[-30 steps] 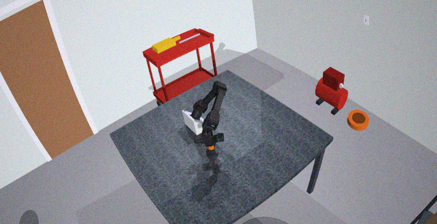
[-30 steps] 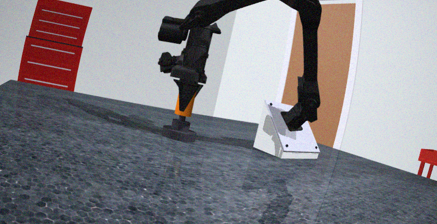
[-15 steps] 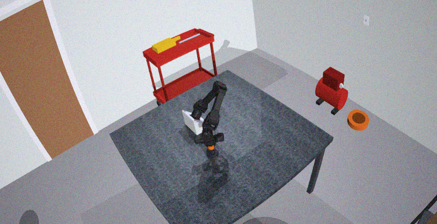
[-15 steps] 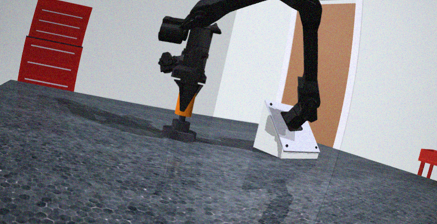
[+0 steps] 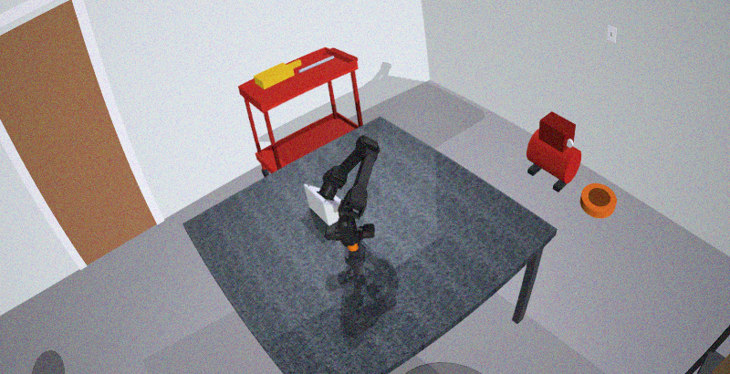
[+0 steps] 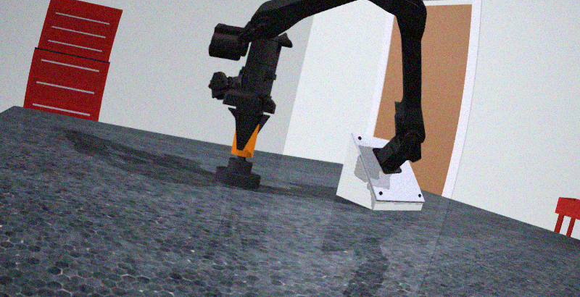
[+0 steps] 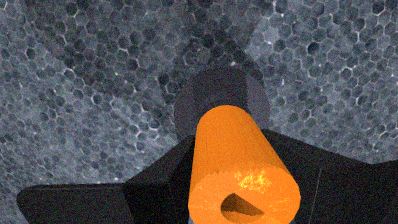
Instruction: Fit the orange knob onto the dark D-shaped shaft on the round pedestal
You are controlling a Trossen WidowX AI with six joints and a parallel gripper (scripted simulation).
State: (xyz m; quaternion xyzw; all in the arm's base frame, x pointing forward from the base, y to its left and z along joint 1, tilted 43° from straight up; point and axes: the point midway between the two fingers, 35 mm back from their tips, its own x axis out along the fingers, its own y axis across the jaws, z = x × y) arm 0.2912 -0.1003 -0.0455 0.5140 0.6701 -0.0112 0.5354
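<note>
The pedestal is 30 mm below my gripper tip. From my gripper tip the other things lie so: orange knob: 20 mm above.
</note>
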